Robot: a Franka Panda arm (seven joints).
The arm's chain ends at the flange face. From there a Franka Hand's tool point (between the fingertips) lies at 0.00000 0.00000 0.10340 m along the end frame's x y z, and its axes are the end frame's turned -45 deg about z.
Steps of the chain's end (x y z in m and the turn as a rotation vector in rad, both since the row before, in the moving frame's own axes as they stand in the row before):
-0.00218, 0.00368, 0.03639, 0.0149, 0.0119, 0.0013
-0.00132, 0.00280, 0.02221, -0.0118, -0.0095, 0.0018
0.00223, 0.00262, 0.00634, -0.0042, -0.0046, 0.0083
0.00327, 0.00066, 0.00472, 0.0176, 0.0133, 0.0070
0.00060, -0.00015, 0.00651, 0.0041, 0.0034, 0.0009
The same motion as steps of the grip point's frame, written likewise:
-0.00218, 0.00084, 0.03637, 0.0021, 0.0190, 0.0013
-0.00447, 0.00121, 0.02220, -0.0016, -0.0151, 0.0018
-0.00092, 0.00340, 0.00634, 0.0003, -0.0062, 0.0083
0.00411, 0.00247, 0.00469, 0.0030, 0.0218, 0.0070
0.00108, 0.00027, 0.00651, 0.0005, 0.0053, 0.0009

